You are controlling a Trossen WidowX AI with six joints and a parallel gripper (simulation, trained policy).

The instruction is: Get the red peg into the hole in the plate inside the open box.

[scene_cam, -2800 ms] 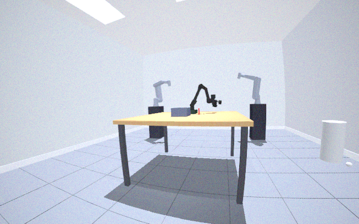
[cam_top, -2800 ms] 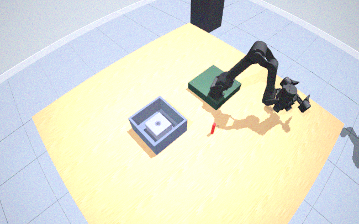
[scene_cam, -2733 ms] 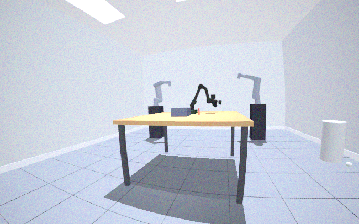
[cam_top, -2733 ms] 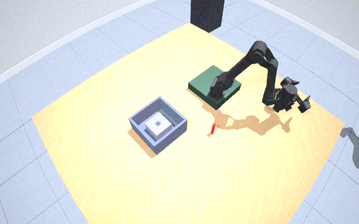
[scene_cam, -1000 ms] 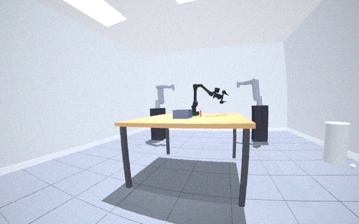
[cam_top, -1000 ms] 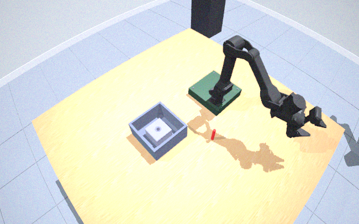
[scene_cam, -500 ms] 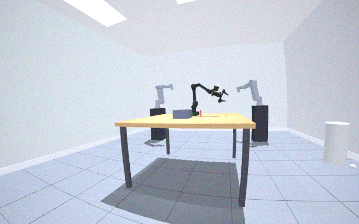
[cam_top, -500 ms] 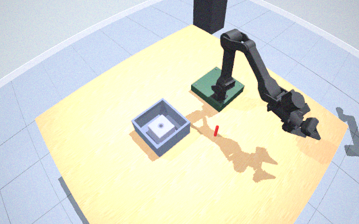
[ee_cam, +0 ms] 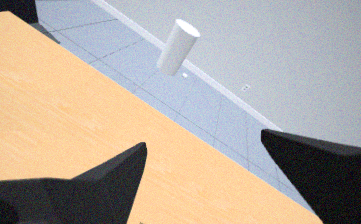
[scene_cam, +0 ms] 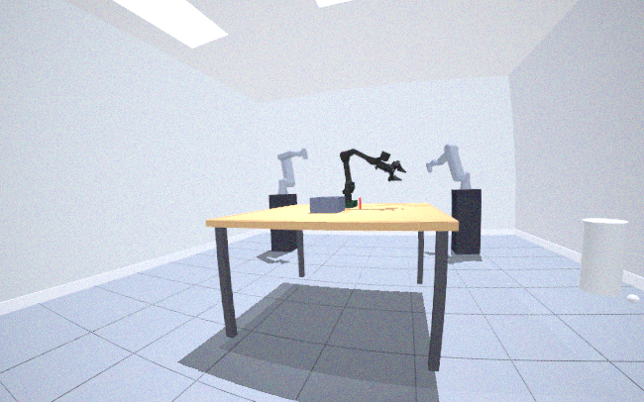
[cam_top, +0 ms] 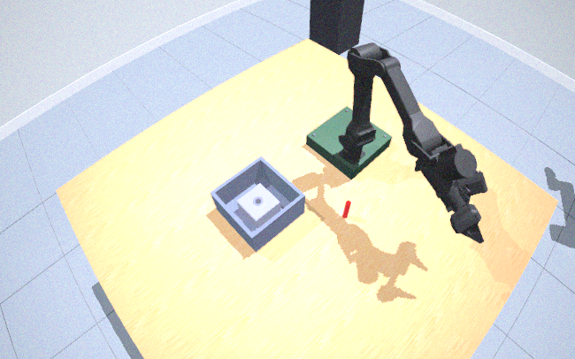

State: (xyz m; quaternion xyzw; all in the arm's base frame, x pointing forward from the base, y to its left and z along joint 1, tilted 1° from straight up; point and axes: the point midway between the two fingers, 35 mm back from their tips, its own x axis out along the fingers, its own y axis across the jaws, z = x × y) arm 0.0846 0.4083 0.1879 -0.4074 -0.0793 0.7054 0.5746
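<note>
Right now my gripper tip is 80 mm short of the red peg, 320 mm to the left of it and 180 mm above it. The rest, counted from my gripper tip: blue-grey box: 250 mm ahead, 510 mm to the right, 200 mm below; then plate: 250 mm ahead, 510 mm to the right, 180 mm below.
</note>
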